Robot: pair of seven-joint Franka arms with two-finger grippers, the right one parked.
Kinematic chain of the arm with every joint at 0, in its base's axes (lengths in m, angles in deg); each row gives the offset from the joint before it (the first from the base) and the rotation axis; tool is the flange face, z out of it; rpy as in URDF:
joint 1: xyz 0 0 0.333 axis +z
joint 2: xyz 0 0 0 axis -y
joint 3: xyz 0 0 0.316 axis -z
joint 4: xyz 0.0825 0 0 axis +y
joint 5: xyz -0.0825 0 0.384 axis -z
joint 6: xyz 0 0 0 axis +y
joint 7: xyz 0.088 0 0 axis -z
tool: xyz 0 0 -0.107 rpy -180 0 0
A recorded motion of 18 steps. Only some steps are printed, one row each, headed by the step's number.
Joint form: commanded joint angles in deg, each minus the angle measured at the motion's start. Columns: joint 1, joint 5, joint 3, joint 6, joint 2, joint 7, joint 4.
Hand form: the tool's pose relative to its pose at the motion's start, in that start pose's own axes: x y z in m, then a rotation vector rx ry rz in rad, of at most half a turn. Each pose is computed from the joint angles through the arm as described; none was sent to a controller.
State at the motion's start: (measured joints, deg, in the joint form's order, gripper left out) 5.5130 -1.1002 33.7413 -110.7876 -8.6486 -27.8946 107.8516
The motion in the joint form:
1: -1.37 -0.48 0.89 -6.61 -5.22 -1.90 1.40
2: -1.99 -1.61 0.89 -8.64 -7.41 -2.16 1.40
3: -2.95 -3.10 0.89 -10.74 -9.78 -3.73 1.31
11: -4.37 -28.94 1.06 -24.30 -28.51 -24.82 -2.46
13: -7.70 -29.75 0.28 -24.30 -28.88 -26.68 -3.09
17: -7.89 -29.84 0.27 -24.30 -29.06 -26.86 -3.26
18: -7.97 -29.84 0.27 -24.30 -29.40 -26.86 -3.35
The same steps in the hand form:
1: 0.0077 0.0222 0.0463 -0.0455 -0.0089 0.0067
2: 0.0121 0.0282 0.0626 -0.0506 -0.0080 0.0198
3: 0.0148 0.0374 0.0802 -0.0528 -0.0062 0.0192
11: 0.0538 0.0584 0.2048 0.0138 0.1290 -0.0675
13: 0.0416 0.0838 0.2088 0.0229 0.1393 -0.0468
17: 0.0413 0.0857 0.2095 0.0223 0.1394 -0.0466
18: 0.0410 0.0864 0.2122 0.0219 0.1347 -0.0458

